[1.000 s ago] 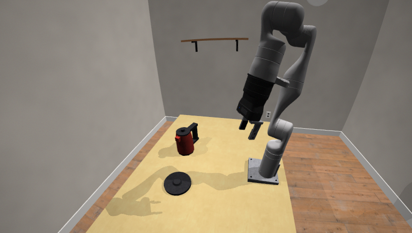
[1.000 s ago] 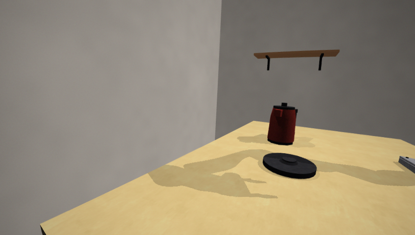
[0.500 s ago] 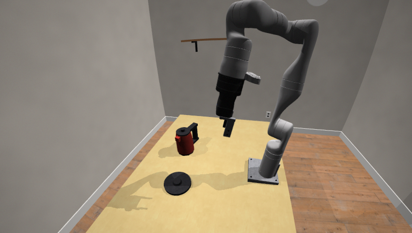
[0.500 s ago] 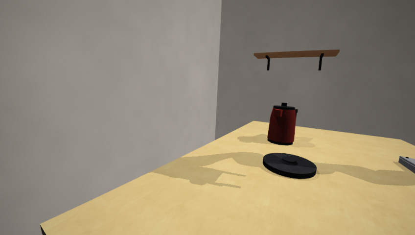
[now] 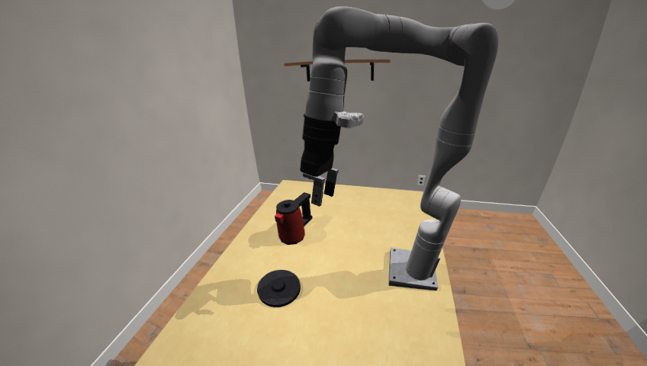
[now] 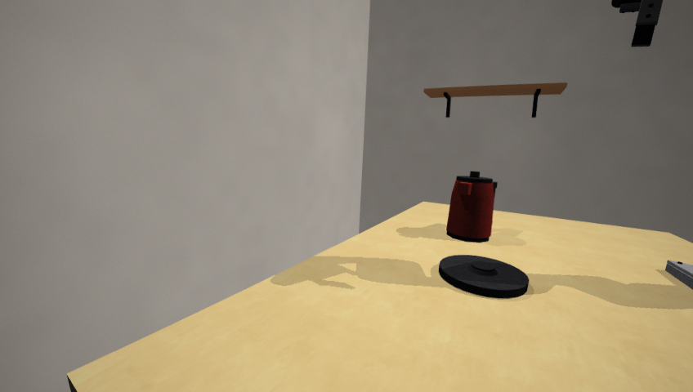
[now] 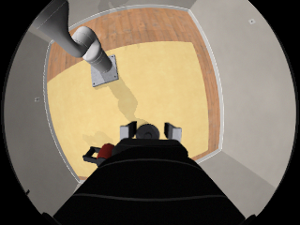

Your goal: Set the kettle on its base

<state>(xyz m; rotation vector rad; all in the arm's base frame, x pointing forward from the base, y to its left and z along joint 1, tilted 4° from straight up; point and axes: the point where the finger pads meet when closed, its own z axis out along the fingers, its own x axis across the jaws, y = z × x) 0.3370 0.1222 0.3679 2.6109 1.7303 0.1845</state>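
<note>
The red kettle is 18 cm ahead of my hand, 34 cm to the right of it and 32 cm below it. Round my hand: round black base: 18 cm ahead, 2 cm to the right, 40 cm below.
</note>
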